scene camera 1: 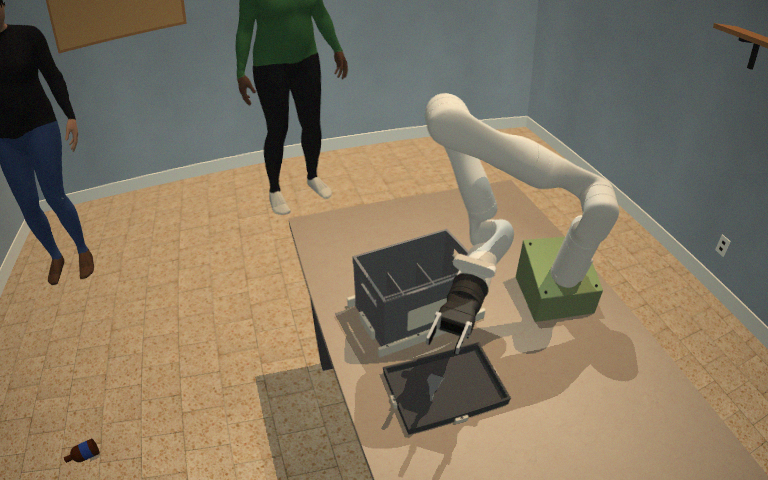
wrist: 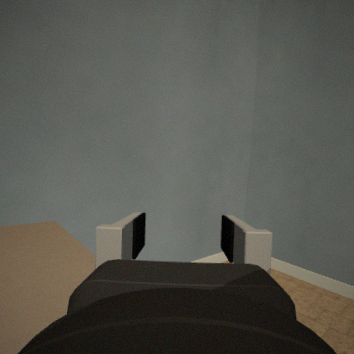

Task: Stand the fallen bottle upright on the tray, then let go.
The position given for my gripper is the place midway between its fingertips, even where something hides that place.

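Observation:
My gripper [scene camera 1: 442,346] is visible; a second view has the same gripper [wrist: 182,229].

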